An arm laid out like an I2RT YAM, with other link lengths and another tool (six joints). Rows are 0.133 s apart.
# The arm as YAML. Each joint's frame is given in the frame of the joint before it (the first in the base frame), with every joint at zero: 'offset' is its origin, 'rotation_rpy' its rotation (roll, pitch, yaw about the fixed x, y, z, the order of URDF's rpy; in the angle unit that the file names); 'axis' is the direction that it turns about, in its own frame. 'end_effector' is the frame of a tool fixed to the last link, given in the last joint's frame.
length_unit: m
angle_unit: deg
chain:
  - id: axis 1
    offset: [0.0, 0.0, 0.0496]
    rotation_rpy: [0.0, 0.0, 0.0]
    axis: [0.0, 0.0, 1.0]
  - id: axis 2
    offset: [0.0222, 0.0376, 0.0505]
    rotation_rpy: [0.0, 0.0, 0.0]
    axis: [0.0, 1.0, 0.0]
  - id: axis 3
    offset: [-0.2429, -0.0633, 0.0]
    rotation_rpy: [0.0, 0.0, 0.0]
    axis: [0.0, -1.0, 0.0]
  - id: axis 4
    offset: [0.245, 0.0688, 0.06]
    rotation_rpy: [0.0, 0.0, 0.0]
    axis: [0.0, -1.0, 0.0]
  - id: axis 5
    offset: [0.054, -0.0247, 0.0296]
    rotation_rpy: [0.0, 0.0, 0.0]
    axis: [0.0, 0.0, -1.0]
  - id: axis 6
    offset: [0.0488, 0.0, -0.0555]
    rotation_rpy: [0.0, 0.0, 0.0]
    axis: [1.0, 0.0, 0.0]
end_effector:
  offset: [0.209, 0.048, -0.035]
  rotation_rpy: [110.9, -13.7, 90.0]
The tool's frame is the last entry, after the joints.
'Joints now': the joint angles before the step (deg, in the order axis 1, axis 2, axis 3, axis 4, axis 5, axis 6). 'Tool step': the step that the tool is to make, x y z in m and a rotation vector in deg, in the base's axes. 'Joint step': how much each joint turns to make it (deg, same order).
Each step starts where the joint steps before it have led.
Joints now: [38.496, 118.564, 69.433, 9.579, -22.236, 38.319]
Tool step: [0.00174, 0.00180, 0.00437, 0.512, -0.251, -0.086]
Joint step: [0.001, -0.174, 0.263, 0.178, -0.088, 0.264]
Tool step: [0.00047, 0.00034, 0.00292, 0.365, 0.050, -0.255]
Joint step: [-0.001, -0.354, -0.175, 0.176, 0.000, 0.439]
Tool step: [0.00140, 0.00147, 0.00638, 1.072, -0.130, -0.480]
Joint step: [0.000, -0.612, -0.526, 1.051, -0.089, 0.966]
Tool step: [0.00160, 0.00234, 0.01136, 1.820, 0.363, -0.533]
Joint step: [-0.174, -0.877, -0.351, 0.966, -0.699, 1.669]
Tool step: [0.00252, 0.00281, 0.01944, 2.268, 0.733, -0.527]
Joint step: [-0.352, -1.494, 0.439, -0.262, -1.144, 2.107]
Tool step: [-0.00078, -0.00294, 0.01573, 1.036, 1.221, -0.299]
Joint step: [-0.616, -2.109, 0.176, -2.101, -1.142, 1.231]
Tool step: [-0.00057, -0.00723, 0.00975, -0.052, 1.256, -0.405]
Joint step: [-0.876, -2.022, 0.086, -2.988, -0.792, 0.356]
